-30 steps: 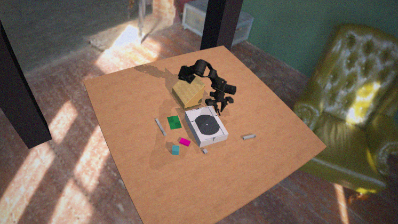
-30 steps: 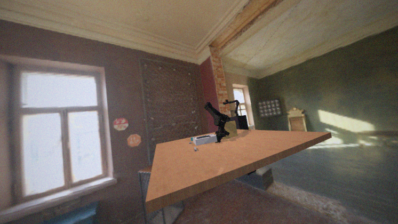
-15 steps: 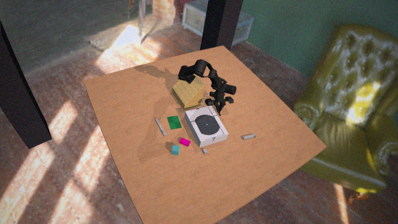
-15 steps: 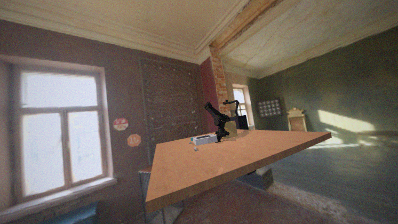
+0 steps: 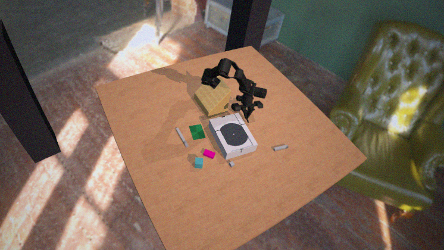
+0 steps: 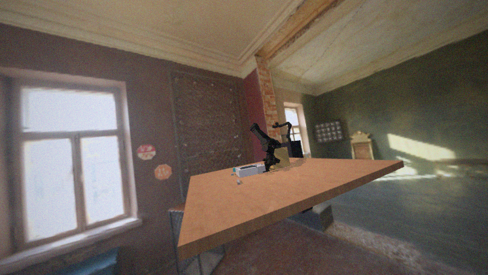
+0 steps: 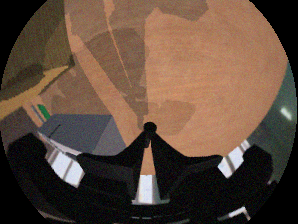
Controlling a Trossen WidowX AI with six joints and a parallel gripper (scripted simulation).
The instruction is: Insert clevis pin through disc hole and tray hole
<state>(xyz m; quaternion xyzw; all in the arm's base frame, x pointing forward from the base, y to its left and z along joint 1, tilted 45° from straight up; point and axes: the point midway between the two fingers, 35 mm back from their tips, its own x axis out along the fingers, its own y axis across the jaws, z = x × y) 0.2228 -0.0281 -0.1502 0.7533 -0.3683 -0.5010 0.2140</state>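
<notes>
Right now the dark grey disc is 80 mm ahead of my gripper tip, 170 mm to the right of it and 40 mm above it. From my gripper tip the other things lie so: dark clevis pin: 10 mm ahead; green tile: 70 mm behind, 310 mm to the right, 10 mm below; rimmed tray: 60 mm ahead, 160 mm to the right, 30 mm above.
</notes>
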